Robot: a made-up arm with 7 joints.
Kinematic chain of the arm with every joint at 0, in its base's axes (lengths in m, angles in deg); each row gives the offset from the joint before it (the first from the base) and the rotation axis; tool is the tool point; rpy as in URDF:
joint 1: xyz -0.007 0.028 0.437 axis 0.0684 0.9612 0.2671
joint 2: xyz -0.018 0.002 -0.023 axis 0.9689 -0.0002 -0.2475
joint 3: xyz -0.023 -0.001 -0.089 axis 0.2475 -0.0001 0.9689
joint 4: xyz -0.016 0.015 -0.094 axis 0.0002 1 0
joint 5: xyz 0.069 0.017 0 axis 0.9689 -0.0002 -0.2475
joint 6: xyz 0.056 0.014 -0.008 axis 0.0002 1 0
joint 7: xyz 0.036 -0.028 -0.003 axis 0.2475 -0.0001 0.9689
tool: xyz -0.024 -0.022 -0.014 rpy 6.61 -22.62 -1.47
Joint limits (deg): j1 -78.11..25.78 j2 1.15..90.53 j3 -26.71..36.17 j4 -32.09..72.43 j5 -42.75..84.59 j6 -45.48..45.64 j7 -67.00..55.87
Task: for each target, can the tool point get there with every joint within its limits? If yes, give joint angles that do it. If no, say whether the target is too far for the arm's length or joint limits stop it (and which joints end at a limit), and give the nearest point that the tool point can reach.
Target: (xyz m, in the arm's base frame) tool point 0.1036 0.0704 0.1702
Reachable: yes | joints -7.81 15.15 -2.35 26.46 -8.97 -25.85 13.10
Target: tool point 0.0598 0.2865 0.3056
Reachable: yes | joints 1.42 62.82 8.63 37.55 61.17 -34.49 -52.36
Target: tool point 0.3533 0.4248 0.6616
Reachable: no: too far | nearest point 0.2069 0.2889 0.5315 | short by 0.238 m
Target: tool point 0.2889 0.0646 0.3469
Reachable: yes | joints -70.31 14.36 13.95 34.21 52.34 36.60 -7.58
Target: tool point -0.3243 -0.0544 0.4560
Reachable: no: joint limits stop it (at a limit: joint 1, joint 2, joint 3, joint 4, joint 6) | nearest point -0.2455 0.0736 0.1868 | short by 0.308 m
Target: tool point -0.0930 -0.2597 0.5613
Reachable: no: joint limits stop it (at a limit: joint 1, joint 2, joint 3, joint 4, joint 7) | nearest point 0.0957 -0.0805 0.4636 | short by 0.278 m
